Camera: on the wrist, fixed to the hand. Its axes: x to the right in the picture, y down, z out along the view.
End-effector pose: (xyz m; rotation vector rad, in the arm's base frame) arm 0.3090 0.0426 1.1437 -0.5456 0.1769 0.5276
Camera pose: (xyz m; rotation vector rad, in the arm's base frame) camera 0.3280 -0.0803 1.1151 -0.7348 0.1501 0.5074
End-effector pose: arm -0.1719 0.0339 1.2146 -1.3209 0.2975 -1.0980
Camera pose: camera -0.2917 0.0119 1.2527 -1.4761 0.4097 -1.1398
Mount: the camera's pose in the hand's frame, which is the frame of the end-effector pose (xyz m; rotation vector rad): -0.0282 -0.0864 -0.0896 -0.1837 0.0313 -0.0317
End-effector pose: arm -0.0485 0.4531 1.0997 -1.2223 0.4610 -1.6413
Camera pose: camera -0.1689 0.4928 1.1142 -1.3459 0.6261 -1.6757
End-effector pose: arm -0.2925 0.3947 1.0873 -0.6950 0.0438 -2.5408
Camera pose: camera -0.3547 0.4748 1.0099 -0.7305 0.2821 -2.6005
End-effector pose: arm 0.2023 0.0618 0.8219 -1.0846 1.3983 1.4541
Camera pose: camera 0.2966 -0.0241 0.8233 -1.2434 1.2821 1.5723
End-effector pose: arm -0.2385 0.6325 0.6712 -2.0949 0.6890 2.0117
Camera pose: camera -0.1203 0.6773 0.6891 -2.2259 0.4887 2.1017
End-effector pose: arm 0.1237 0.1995 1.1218 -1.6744 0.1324 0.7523
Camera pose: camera 0.1788 0.1313 1.2145 -1.8589 0.0598 0.7323
